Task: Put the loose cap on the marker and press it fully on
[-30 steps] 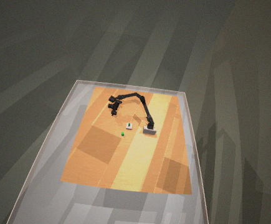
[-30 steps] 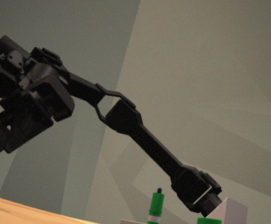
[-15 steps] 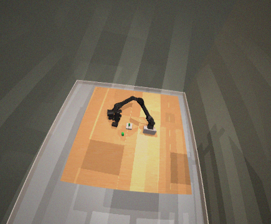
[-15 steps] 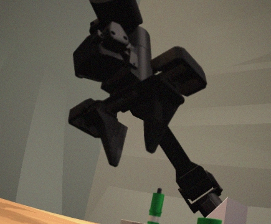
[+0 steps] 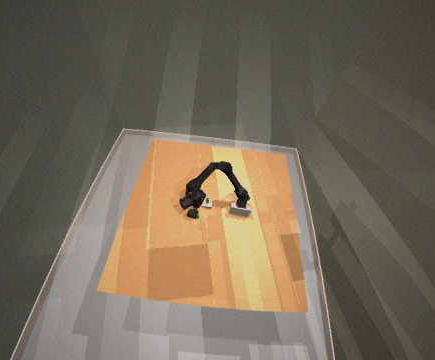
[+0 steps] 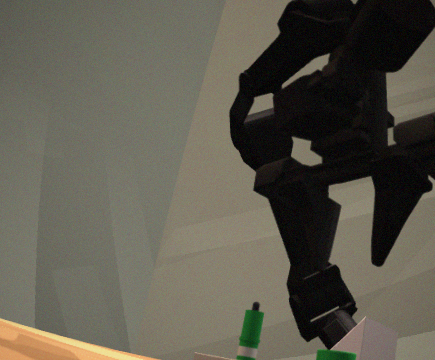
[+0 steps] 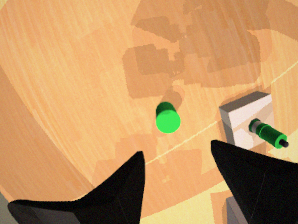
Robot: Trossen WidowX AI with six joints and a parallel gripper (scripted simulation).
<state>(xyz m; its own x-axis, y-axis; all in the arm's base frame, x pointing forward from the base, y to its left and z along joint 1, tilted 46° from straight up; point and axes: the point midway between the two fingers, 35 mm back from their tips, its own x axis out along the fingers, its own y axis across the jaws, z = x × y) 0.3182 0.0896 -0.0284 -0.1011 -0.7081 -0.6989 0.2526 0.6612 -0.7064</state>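
The green cap is 90 mm below my gripper tip. The rest, counted from my gripper tip: white marker band (110 mm to the right, 70 mm below, 60 mm behind).
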